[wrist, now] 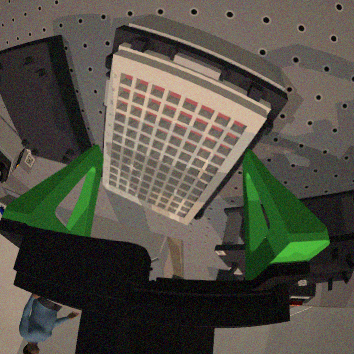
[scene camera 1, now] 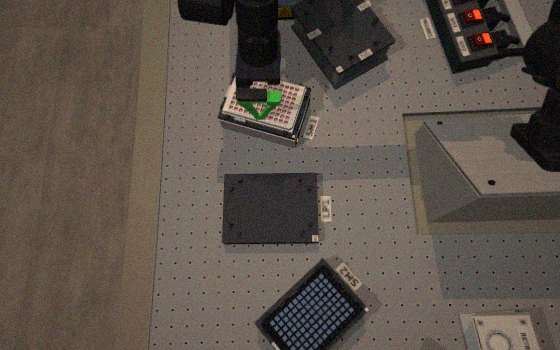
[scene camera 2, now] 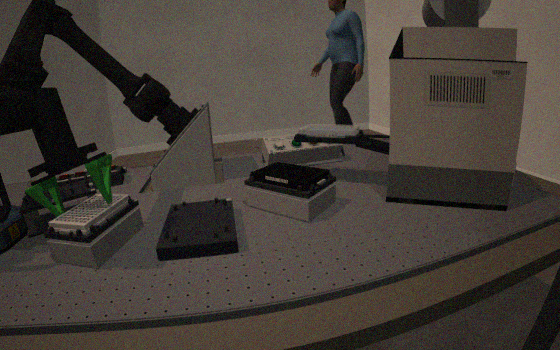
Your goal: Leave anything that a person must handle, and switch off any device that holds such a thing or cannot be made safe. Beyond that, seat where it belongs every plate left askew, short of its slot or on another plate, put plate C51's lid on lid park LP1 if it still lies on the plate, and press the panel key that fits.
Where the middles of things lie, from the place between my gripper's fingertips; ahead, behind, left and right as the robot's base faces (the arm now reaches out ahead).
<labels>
Now: hand 10 mm past the white well plate with red wells (scene camera 1: 283, 117) and 10 mm to the right of it. From my hand the other things lie so: plate with blue wells (scene camera 1: 320, 306): 90 mm behind, 360 mm to the left; station SH1 (scene camera 2: 94, 249): 20 mm behind, 10 mm to the left, 30 mm below; dark flat pad LP1 (scene camera 2: 194, 225): 30 mm behind, 190 mm to the left, 50 mm below.
</labels>
